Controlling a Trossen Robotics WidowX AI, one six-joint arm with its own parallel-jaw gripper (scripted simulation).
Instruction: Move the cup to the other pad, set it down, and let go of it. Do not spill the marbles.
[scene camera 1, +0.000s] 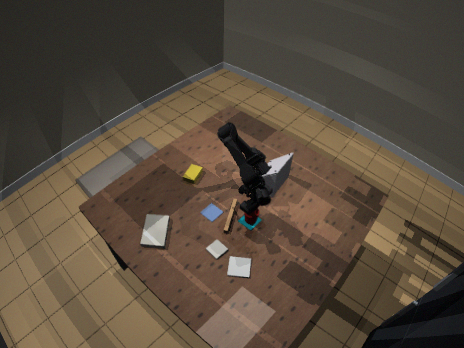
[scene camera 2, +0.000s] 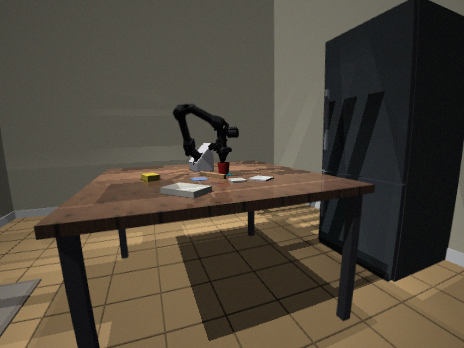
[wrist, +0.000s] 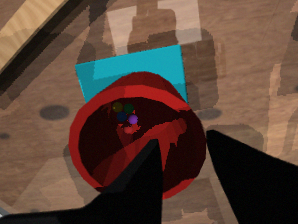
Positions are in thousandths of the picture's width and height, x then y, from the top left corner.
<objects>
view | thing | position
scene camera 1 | flat white box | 335, 665
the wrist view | gripper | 612, 636
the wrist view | cyan pad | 317, 342
</objects>
